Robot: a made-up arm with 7 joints. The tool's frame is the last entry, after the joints.
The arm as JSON. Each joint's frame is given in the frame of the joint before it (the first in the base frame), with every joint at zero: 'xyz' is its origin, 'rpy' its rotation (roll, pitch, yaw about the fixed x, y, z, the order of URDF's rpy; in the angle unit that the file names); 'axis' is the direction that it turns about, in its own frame. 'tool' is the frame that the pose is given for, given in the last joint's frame.
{
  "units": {
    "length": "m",
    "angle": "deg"
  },
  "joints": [
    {
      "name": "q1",
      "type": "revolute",
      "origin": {
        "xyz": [
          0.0,
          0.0,
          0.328
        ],
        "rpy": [
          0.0,
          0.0,
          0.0
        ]
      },
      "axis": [
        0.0,
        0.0,
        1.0
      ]
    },
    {
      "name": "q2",
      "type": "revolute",
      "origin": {
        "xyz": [
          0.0,
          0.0,
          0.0
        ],
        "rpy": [
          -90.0,
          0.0,
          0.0
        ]
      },
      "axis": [
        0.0,
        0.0,
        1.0
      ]
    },
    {
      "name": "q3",
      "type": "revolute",
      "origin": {
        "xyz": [
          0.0,
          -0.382,
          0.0
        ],
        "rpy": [
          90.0,
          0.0,
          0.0
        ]
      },
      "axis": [
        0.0,
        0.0,
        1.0
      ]
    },
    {
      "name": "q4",
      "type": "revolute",
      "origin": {
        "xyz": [
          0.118,
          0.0,
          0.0
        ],
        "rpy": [
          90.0,
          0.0,
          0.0
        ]
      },
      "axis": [
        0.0,
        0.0,
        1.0
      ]
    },
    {
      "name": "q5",
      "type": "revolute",
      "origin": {
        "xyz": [
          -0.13,
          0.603,
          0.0
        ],
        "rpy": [
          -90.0,
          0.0,
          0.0
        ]
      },
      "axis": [
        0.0,
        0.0,
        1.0
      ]
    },
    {
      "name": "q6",
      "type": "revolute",
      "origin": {
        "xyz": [
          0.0,
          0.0,
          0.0
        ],
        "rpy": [
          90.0,
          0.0,
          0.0
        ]
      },
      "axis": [
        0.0,
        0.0,
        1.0
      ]
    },
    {
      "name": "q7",
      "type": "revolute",
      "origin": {
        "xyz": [
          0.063,
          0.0,
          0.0
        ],
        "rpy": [
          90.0,
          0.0,
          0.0
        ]
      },
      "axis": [
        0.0,
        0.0,
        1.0
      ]
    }
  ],
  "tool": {
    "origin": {
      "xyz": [
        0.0,
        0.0,
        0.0
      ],
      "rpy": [
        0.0,
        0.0,
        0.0
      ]
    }
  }
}
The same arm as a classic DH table. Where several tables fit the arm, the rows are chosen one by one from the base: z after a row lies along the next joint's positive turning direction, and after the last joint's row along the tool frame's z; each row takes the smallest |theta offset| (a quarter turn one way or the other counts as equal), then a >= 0, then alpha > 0; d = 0 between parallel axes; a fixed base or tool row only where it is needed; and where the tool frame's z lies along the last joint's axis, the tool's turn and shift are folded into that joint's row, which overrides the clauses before.
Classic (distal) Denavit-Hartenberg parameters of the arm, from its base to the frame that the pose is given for. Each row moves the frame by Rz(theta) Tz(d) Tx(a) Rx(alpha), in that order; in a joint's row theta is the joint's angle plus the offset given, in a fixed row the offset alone. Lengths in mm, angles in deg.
q1: d 328  theta offset 0  a 0  alpha -90
q2: d 0  theta offset 0  a 0  alpha 90
q3: d 382  theta offset 0  a 118  alpha 90
q4: d 0  theta offset 0  a -130  alpha -90
q5: d 603  theta offset 0  a 0  alpha 90
q6: d 0  theta offset 0  a 63  alpha 90
q7: d 0  theta offset 0  a 0  alpha 0

